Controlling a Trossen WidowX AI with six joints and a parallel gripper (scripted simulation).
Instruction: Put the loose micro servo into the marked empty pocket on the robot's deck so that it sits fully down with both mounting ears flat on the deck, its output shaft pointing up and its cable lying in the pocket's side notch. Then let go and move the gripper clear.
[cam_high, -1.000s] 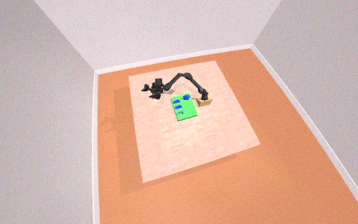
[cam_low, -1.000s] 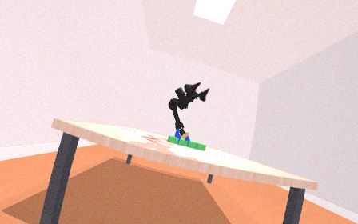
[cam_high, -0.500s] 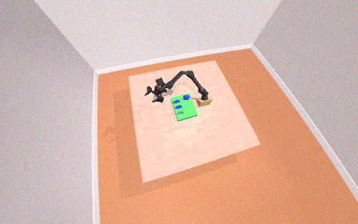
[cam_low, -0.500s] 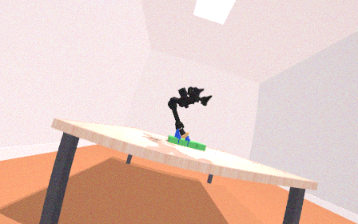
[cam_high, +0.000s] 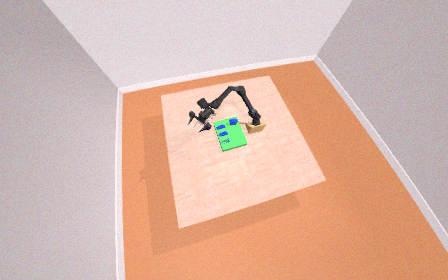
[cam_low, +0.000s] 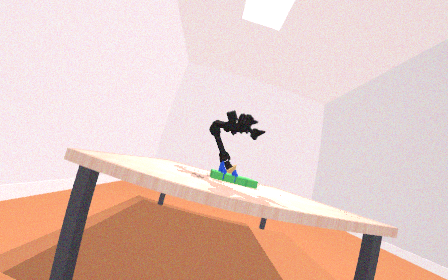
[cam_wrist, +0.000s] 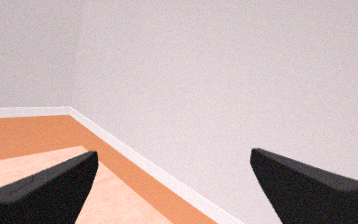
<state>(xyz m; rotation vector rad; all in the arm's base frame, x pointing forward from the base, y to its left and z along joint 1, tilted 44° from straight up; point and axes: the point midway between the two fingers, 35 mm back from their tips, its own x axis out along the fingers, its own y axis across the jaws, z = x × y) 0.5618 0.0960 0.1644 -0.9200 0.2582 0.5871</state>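
Right now my gripper tip is 36 cm past the green deck and 31 cm above it.
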